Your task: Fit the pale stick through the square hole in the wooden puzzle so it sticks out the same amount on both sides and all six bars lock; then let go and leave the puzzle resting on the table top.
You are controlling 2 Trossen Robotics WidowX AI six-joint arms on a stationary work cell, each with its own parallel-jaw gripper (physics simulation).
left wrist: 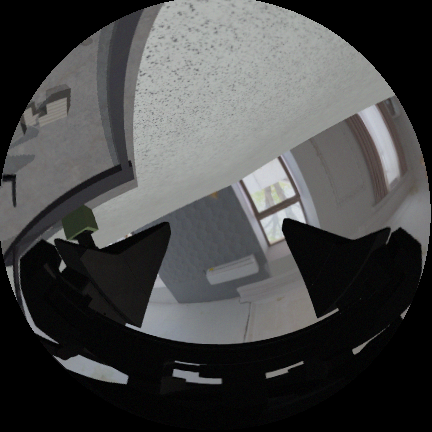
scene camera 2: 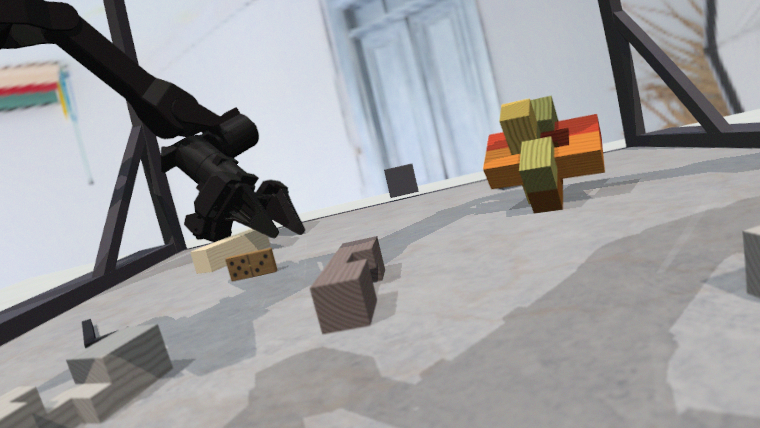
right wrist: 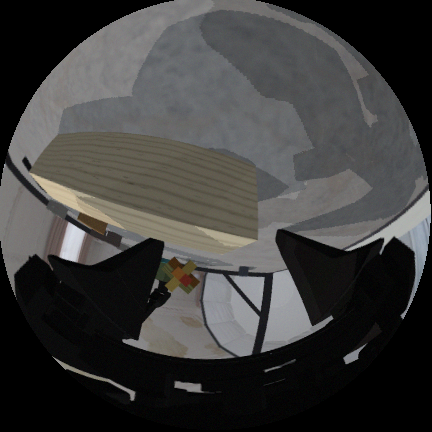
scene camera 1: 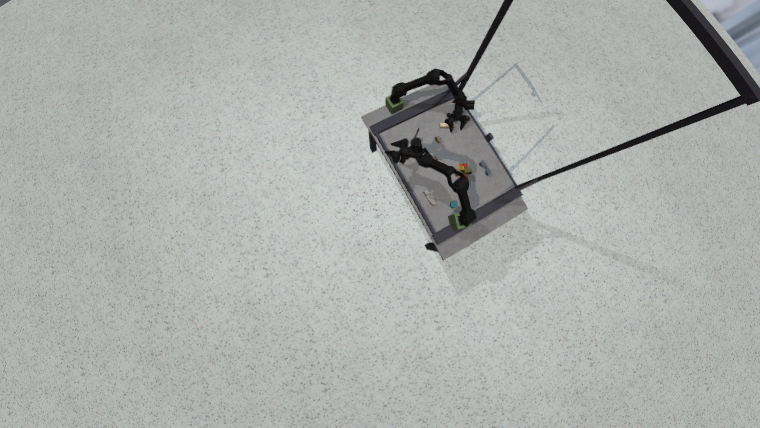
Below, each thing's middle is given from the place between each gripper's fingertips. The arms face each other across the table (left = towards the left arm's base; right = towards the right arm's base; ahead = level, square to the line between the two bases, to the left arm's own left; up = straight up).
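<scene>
From my right hand: pale stick (scene camera 2: pixel 210 258), 40 mm ahead, 70 mm to the right; dark cube (scene camera 2: pixel 401 180), 150 mm to the left, 200 mm behind, 20 mm above.
From my left hand: pale stick, 60 mm to the right, 550 mm behind, 210 mm below; dark cube, 160 mm to the left, 790 mm behind, 190 mm below.
</scene>
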